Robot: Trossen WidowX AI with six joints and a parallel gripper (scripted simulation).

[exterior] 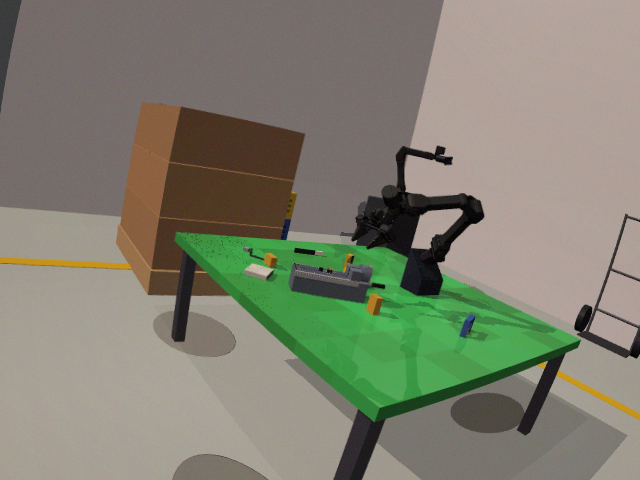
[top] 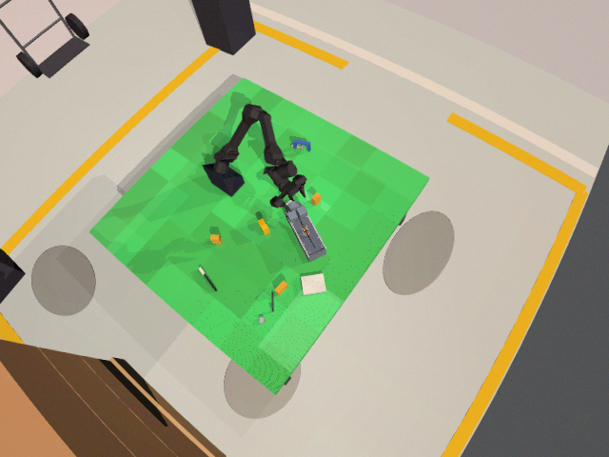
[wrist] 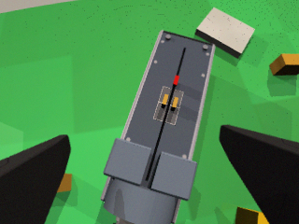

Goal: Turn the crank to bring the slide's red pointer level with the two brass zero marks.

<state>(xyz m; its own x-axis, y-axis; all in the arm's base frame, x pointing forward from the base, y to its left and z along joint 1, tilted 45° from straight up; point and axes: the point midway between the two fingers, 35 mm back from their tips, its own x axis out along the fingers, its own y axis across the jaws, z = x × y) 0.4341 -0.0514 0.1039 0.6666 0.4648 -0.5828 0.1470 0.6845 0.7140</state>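
My gripper tip is 9 cm past the dark handle, 6 cm to the right of it and 13 cm above it. From my gripper tip the other things lie so: blue bracket (26 cm behind, 37 cm to the left, 16 cm below); red pointer (9 cm ahead, 6 cm to the right, 11 cm below); white pad (22 cm ahead, 23 cm to the right, 18 cm below).
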